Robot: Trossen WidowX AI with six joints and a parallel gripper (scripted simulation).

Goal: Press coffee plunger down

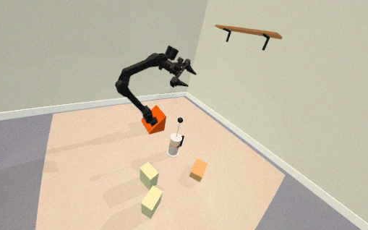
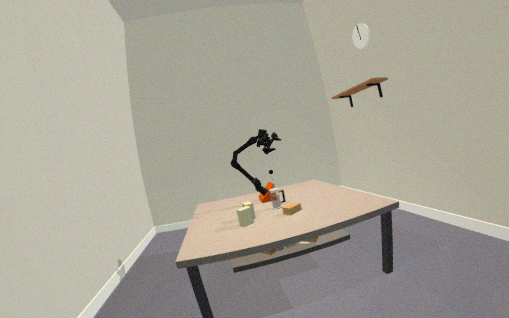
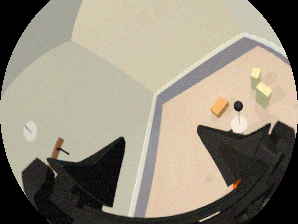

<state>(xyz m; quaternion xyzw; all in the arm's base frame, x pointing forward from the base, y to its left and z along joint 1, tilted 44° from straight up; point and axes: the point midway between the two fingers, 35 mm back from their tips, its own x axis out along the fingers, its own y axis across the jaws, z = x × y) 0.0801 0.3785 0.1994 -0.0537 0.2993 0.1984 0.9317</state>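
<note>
The coffee press lies 12 cm ahead of my gripper tip, 9 cm to the right of it and 33 cm below it.
</note>
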